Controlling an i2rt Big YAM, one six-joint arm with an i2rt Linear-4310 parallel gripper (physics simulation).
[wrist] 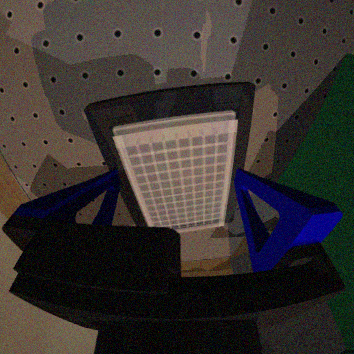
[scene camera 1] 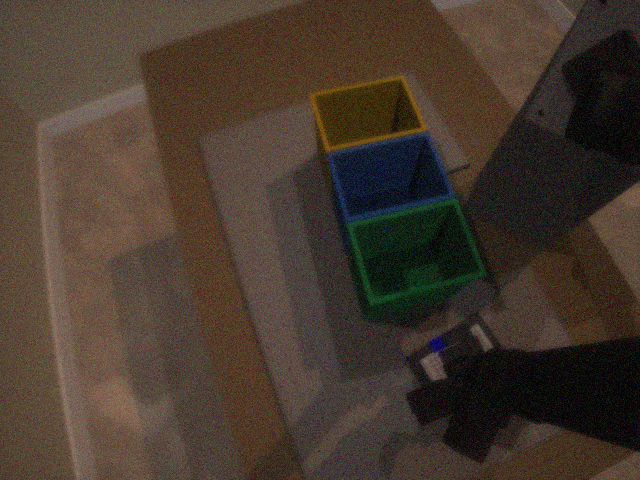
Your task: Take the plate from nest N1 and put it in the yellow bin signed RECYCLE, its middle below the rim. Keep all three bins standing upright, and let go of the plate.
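Where they show: gripper, between the fingertips: (wrist: 176, 175); arm's base, origin of its link: (scene camera 1: 613, 87).
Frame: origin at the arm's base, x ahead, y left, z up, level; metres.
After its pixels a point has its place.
Observation:
The pale plate (wrist: 182, 175) {x 0.219, y 0.281, z -0.335 m} (scene camera 1: 433, 365) {x 0.252, y 0.269, z -0.343 m} with a grid of wells lies in a dark nest (wrist: 172, 97) {x 0.274, y 0.299, z -0.347 m} (scene camera 1: 412, 361) {x 0.286, y 0.254, z -0.347 m}. No nest label is readable. My gripper (wrist: 176, 175) {x 0.219, y 0.286, z -0.335 m} (scene camera 1: 455, 353) is open above the plate, with one blue finger on either side of it in the wrist view; the height gap is hard to judge. In the scene view the arm hides part of the plate and one finger. The yellow bin (scene camera 1: 361, 116) {x 0.268, y -0.222, z -0.266 m} stands upright at the far end of the row of bins. Its sign is not readable.
The blue bin (scene camera 1: 390, 175) {x 0.241, y -0.091, z -0.292 m} stands upright between the yellow bin and the green bin (scene camera 1: 418, 253) {x 0.216, y 0.057, z -0.357 m} (wrist: 325, 150) {x 0.268, y 0.160, z -0.329 m}. The green bin is nearest my gripper, on the right in the wrist view. All stand on a grey perforated board (scene camera 1: 232, 170) {x 0.557, y -0.217, z -0.359 m} (wrist: 137, 52) {x 0.297, y 0.326, z -0.359 m}. A large grey panel (scene camera 1: 537, 175) {x 0.042, y 0.028, z -0.164 m} rises beside them.

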